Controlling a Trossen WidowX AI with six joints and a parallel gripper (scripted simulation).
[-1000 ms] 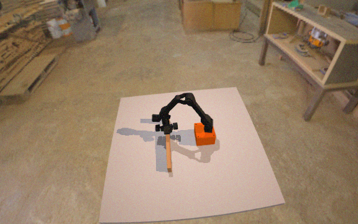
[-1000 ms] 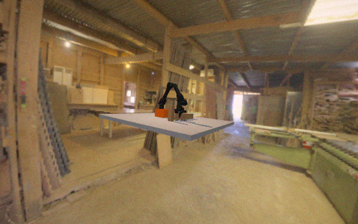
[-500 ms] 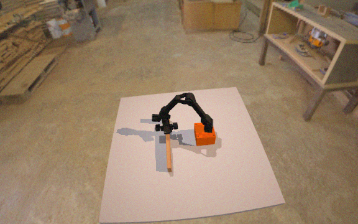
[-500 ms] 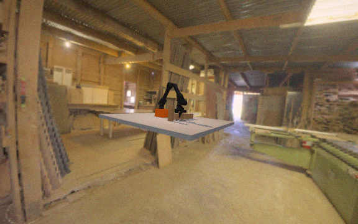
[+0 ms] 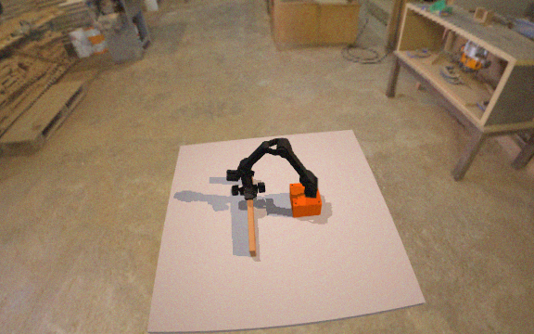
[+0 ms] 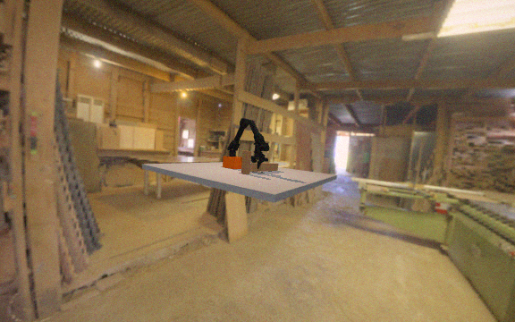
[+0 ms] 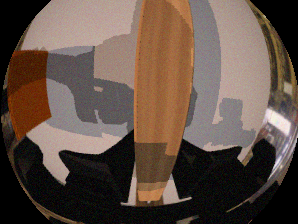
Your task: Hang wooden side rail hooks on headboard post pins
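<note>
The upright headboard post lies 3 cm ahead of my gripper tip, 15 cm to the right of it and 5 cm above it.
</note>
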